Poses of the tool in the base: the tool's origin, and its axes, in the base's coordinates. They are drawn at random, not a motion.
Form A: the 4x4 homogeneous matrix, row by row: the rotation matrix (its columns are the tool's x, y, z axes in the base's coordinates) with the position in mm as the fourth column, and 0 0 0 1 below. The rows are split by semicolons.
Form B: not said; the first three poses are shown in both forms.
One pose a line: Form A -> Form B
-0.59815 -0.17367 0.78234 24.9; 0.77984 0.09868 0.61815 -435.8; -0.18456 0.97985 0.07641 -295.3; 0 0 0 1 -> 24.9 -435.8 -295.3 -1.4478 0.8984 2.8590
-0.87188 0.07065 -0.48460 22.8; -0.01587 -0.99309 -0.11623 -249.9; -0.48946 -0.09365 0.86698 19.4; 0 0 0 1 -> 22.8 -249.9 19.4 0.1333 -0.5059 -3.0607
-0.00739 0.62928 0.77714 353.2; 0.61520 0.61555 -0.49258 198.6; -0.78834 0.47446 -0.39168 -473.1; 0 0 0 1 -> 353.2 198.6 -473.1 2.2426 0.8901 -1.5825
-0.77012 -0.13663 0.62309 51.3; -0.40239 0.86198 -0.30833 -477.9; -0.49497 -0.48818 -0.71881 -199.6; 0 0 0 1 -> 51.3 -477.9 -199.6 2.7364 0.6727 2.9660
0.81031 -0.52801 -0.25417 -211.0; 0.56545 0.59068 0.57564 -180.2; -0.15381 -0.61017 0.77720 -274.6; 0 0 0 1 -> -211.0 -180.2 -274.6 -0.6375 -0.2570 0.5775
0.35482 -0.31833 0.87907 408.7; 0.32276 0.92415 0.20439 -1.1; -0.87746 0.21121 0.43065 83.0; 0 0 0 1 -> 408.7 -1.1 83.0 -0.4431 1.0739 0.7313
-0.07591 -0.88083 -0.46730 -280.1; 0.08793 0.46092 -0.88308 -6.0; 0.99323 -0.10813 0.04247 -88.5; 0 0 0 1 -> -280.1 -6.0 -88.5 1.5227 -0.4862 1.6568
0.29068 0.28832 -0.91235 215.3; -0.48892 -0.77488 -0.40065 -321.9; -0.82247 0.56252 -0.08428 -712.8; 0 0 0 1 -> 215.3 -321.9 -712.8 1.7781 -1.1490 -0.7813
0.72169 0.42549 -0.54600 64.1; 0.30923 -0.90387 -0.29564 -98.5; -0.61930 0.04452 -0.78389 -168.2; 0 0 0 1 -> 64.1 -98.5 -168.2 2.7809 -0.5776 -0.5327
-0.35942 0.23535 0.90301 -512.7; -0.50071 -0.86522 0.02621 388.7; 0.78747 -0.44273 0.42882 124.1; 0 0 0 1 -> -512.7 388.7 124.1 -0.0610 1.1267 -2.5618
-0.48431 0.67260 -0.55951 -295.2; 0.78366 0.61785 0.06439 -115.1; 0.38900 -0.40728 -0.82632 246.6; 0 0 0 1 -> -295.2 -115.1 246.6 -3.0638 -0.5938 -2.1949
